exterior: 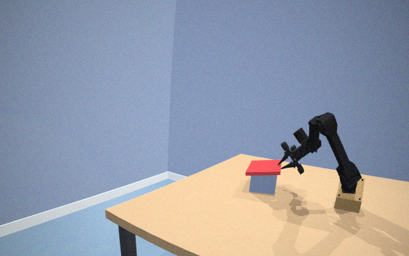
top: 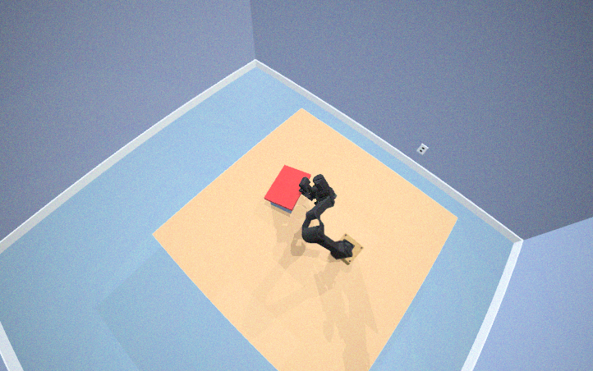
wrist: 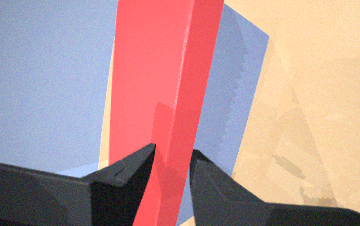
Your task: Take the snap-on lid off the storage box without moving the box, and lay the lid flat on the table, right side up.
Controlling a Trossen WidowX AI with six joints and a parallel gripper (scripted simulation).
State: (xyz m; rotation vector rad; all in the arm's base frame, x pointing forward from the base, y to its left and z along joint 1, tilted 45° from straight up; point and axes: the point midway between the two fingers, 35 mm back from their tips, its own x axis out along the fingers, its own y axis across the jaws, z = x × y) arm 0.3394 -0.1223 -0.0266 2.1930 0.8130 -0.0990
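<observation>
My gripper tip is now 7 cm short of the red lid, 1 cm to the right of it and 1 cm above it. From my gripper tip the other things lie so: blue storage box: 7 cm ahead, 1 cm to the left, 7 cm below.
</observation>
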